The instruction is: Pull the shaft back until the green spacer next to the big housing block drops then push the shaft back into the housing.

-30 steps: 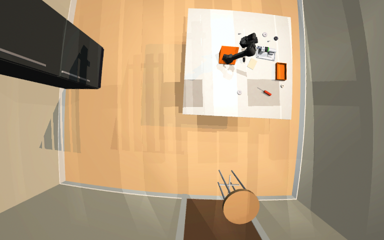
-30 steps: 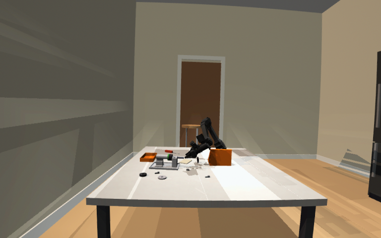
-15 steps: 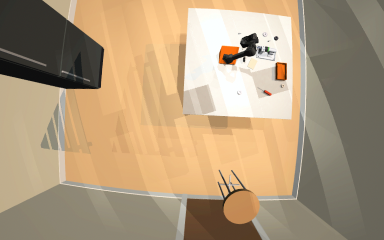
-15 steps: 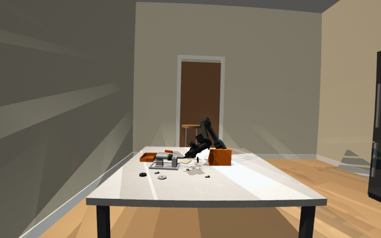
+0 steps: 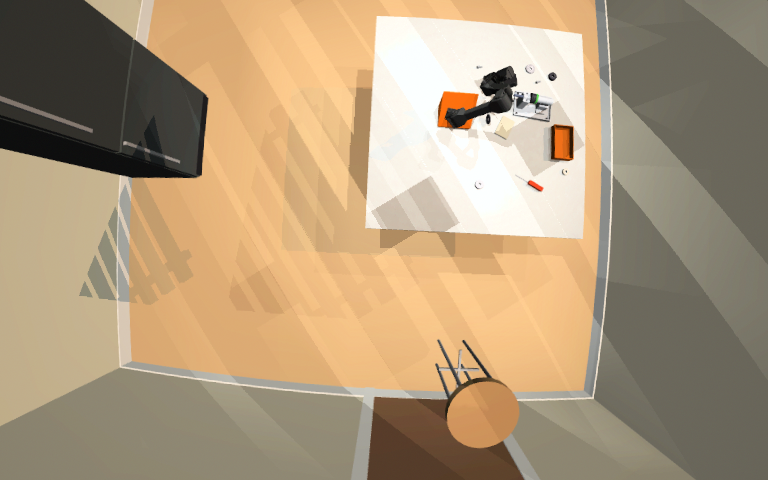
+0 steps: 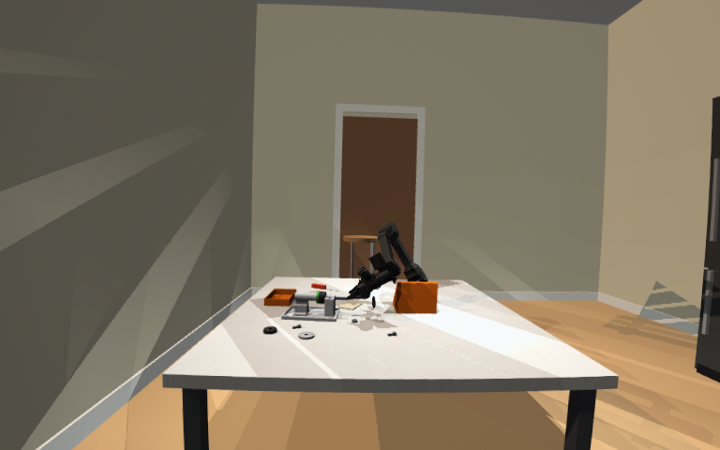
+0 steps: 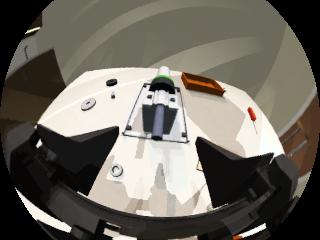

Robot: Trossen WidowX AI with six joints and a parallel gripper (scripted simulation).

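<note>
My gripper tip is now 80 mm short of the grey shaft and 10 mm above it. The rest, counted from my gripper tip: green spacer (130 mm ahead, 10 mm below); then yellow note (160 mm to the right, 90 mm below); then dark ring (100 mm ahead, 10 mm below).
</note>
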